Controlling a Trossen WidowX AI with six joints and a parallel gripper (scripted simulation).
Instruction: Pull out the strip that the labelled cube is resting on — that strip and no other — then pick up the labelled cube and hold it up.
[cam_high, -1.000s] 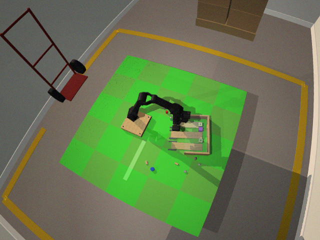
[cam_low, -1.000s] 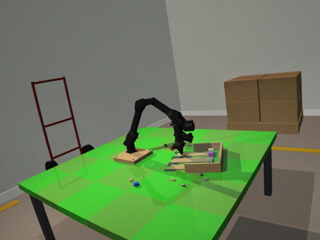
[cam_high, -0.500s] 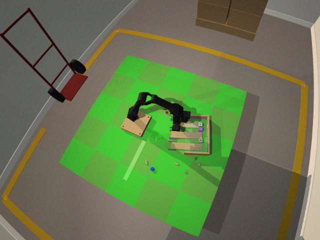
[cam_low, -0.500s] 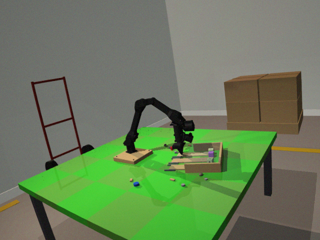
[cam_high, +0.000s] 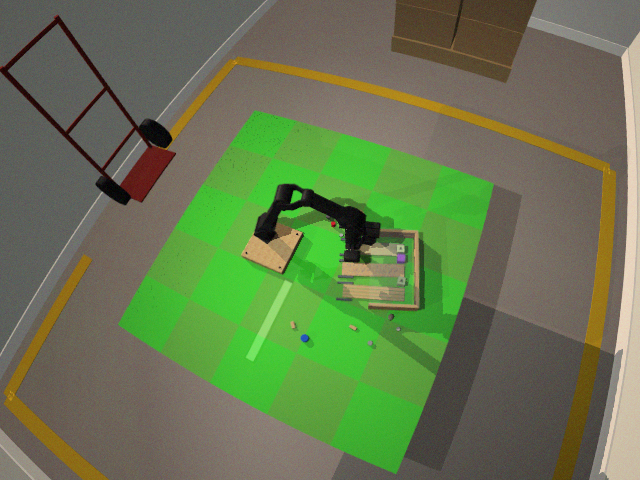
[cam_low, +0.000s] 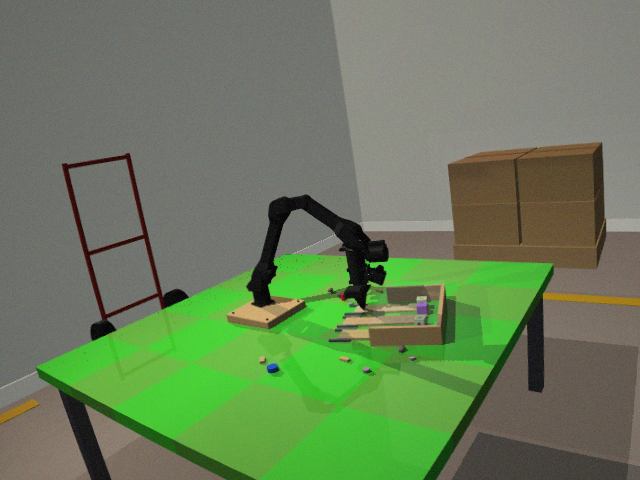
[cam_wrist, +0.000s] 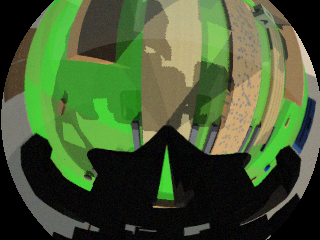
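The pale wooden strip is 80 mm ahead of my gripper tip and 50 mm to the left of it. The rest, counted from my gripper tip: blue disc (420 mm to the right, 60 mm ahead); then red piece (130 mm behind, 40 mm to the left, 10 mm above).
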